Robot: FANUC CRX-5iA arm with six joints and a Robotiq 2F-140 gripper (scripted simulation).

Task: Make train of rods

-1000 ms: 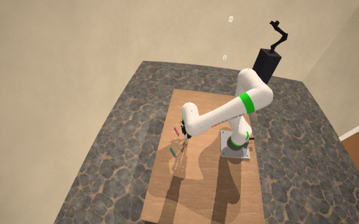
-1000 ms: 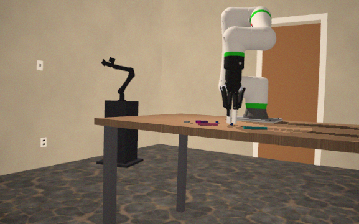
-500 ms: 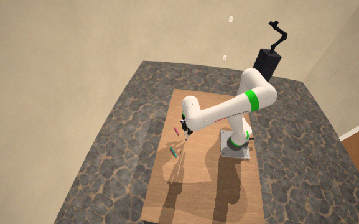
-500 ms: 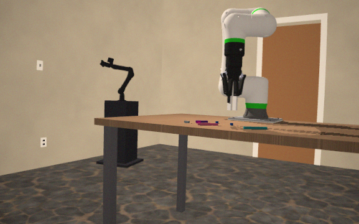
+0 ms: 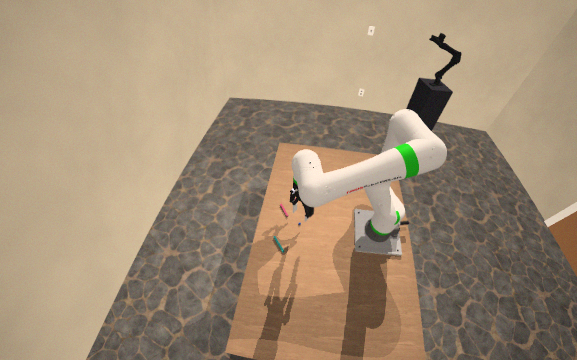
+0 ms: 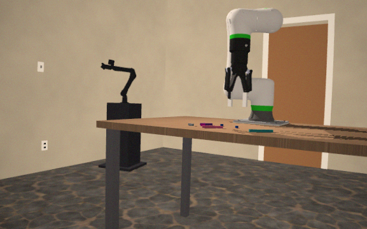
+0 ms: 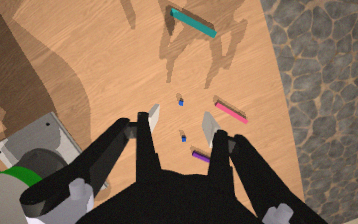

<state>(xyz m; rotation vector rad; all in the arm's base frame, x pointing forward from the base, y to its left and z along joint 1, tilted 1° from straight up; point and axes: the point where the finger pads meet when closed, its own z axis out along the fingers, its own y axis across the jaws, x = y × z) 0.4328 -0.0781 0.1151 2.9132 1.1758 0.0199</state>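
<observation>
Now: the grey rod 30 mm ahead of my hand, 210 mm to the right of it and 120 mm below it. Round my hand: pink rod: 80 mm ahead, 90 mm to the right, 120 mm below; magenta rod: 10 mm ahead, 160 mm to the right, 120 mm below; purple rod: 40 mm behind, 150 mm to the right, 120 mm below.
</observation>
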